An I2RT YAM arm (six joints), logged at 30 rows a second.
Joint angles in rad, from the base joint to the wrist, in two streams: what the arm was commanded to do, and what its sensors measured. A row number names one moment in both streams.
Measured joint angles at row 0:
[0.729, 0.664, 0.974, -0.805, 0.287, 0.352]
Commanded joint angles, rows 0 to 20:
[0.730, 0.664, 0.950, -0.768, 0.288, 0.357]
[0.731, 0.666, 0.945, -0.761, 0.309, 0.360]
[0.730, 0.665, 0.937, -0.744, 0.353, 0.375]
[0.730, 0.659, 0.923, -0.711, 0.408, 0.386]
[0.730, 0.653, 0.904, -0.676, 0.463, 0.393]
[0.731, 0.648, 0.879, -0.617, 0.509, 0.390]
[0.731, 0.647, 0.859, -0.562, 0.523, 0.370]
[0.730, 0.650, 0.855, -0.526, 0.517, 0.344]
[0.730, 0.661, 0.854, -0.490, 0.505, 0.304]
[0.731, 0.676, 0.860, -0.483, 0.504, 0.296]
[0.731, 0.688, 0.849, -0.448, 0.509, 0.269]
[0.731, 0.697, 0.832, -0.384, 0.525, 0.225]
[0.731, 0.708, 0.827, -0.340, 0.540, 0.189]
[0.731, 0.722, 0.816, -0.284, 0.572, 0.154]
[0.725, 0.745, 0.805, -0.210, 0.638, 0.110]
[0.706, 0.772, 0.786, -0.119, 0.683, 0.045]
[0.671, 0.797, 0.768, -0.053, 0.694, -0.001]
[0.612, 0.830, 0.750, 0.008, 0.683, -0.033]
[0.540, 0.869, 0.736, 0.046, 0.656, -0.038]
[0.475, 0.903, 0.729, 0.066, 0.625, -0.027]
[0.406, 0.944, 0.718, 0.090, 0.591, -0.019]
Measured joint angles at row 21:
[0.524, 0.876, 0.762, -0.097, 0.593, 0.059]
